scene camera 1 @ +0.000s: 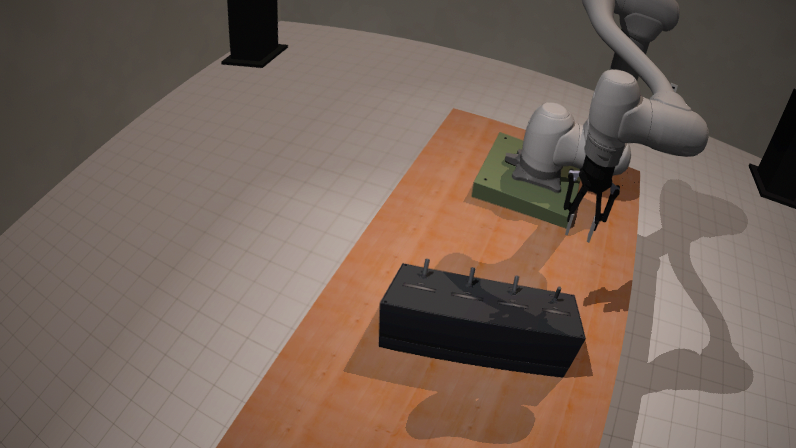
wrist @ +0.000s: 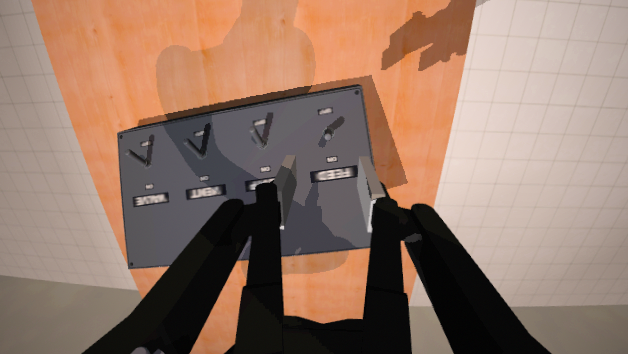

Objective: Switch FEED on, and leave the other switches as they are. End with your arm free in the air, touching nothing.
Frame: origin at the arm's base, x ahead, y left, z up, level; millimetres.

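Where they show: gripper, fingertip midpoint: [scene camera 1: 578, 235] [wrist: 327, 170]; arm's base, origin of the base link: [scene camera 1: 538, 171].
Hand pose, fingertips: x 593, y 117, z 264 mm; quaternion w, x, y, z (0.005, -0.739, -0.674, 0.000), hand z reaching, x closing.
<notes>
Each offset is from my fingertips to the top centre of the thing. Level surfaces: height alone.
The dark switch box [scene camera 1: 479, 339] [wrist: 170, 235] stands on the table with four levers. The FEED lever {16 mm ahead, 0 mm left, 176 mm down} [scene camera 1: 557, 293] [wrist: 328, 134] is at the right end in both views. It looks short and nearly end-on in the wrist view, unlike the others. The VALVE lever {32 mm ahead, 360 mm right, 187 mm down} [scene camera 1: 426, 268] [wrist: 137, 158], the VENT lever {23 mm ahead, 240 mm right, 187 mm down} [scene camera 1: 471, 276] [wrist: 195, 147] and the lever between VENT and FEED {13 mm ahead, 121 mm right, 187 mm down} [scene camera 1: 515, 284] [wrist: 258, 137] lean towards their OFF side; that last one's name label is partly hidden by a finger. My gripper [scene camera 1: 579, 235] [wrist: 327, 170] is partly open and empty, in the air above and behind the box, touching nothing.
The wooden table {318 mm down} [scene camera 1: 334, 311] [wrist: 120, 60] carries the box and the green base plate [scene camera 1: 515, 205] under the arm's base. A black post [scene camera 1: 253, 27] stands on the floor at the upper left, and another black post [scene camera 1: 782, 161] at the right edge.
</notes>
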